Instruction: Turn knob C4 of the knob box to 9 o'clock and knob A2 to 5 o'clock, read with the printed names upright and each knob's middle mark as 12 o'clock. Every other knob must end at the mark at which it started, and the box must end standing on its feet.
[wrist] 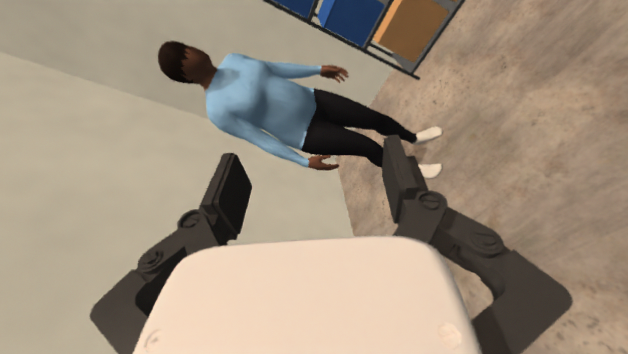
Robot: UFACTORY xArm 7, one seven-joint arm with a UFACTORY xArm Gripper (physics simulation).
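My gripper (pixel 311 162) is open, with its two dark fingers wide apart and no object between them. Its pale housing fills the lower middle of the wrist view. The knob box does not show in this view, so its knobs C4 and A2 and their marks cannot be read.
A person (pixel 270 102) in a light blue top and black trousers appears sideways beyond the fingers. A dark-framed rack (pixel 342 37) with a blue bin (pixel 351 20) and a brown box (pixel 419 27) shows at the top. A pale wall (pixel 75 165) lies left, brown floor (pixel 540 150) right.
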